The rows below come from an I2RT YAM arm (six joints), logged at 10 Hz.
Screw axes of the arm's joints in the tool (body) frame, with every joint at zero. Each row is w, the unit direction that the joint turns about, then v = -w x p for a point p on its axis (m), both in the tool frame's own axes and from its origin. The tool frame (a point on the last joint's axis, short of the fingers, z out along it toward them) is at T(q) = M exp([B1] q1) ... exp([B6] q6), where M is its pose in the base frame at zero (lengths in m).
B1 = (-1, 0, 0, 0, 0.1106, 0)
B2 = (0, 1, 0, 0.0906, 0, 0.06)
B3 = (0, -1, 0, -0.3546, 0, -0.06)
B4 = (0, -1, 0, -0.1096, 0, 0)
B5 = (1, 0, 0, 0, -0.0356, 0)
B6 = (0, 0, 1, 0, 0, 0)
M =
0 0 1 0.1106
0 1 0 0
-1 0 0 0.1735
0 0 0 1
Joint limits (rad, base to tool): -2.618..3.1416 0..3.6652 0..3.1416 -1.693..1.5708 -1.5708..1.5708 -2.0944..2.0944
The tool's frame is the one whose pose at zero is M.
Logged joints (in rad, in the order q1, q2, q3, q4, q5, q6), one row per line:
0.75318, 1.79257, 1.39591, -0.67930, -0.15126, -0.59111
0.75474, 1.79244, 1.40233, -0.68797, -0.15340, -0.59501
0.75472, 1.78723, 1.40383, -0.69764, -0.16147, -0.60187
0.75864, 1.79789, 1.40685, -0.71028, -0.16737, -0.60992
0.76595, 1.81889, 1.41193, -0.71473, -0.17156, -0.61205
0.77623, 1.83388, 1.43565, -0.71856, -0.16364, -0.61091
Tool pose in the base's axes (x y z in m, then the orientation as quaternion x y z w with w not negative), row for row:
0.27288, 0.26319, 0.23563, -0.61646, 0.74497, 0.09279, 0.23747
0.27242, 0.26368, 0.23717, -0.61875, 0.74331, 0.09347, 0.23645
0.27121, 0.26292, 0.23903, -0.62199, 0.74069, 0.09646, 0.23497
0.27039, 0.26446, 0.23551, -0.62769, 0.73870, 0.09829, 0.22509
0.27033, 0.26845, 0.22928, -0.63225, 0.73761, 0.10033, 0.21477
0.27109, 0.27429, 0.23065, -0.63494, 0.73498, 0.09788, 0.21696
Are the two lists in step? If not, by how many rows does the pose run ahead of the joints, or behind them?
They are in step.
